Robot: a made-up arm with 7 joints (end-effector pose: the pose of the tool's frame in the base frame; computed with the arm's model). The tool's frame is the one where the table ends.
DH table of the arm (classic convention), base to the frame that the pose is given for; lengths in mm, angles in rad. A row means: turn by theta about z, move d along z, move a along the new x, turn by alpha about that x. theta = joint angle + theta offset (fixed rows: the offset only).
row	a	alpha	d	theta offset
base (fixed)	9	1.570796	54	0
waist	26	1.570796	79	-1.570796
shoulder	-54	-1.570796	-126	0
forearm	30	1.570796	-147	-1.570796
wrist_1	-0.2	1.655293	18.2	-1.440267
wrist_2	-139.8	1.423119	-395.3	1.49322
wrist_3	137	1.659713	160.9	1.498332
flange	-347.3	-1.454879	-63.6	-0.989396
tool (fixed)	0	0	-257.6	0.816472
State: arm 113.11 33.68 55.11 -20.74 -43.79 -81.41 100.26
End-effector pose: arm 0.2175 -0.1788 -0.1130 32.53 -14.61 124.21
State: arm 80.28 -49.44 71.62 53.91 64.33 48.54 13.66
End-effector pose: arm 0.4008 -0.0898 -0.3059 -84.91 -59.11 16.92
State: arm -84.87 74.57 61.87 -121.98 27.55 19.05 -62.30
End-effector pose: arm 0.0803 0.5700 -0.3034 34.63 98.65 -87.64
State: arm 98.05 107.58 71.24 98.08 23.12 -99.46 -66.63
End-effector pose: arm -0.2818 -0.3348 -0.2272 -107.77 -22.84 -37.20
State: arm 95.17 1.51 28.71 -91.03 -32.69 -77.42 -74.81
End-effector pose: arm -0.0087 0.3750 0.6845 134.72 -55.58 -64.42
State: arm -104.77 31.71 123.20 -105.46 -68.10 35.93 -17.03
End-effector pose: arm -0.1893 0.7143 -0.3108 -13.28 155.13 -82.06
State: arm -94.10 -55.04 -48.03 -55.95 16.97 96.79 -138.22
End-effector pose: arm 0.5160 0.6417 0.2860 58.58 13.56 -33.55
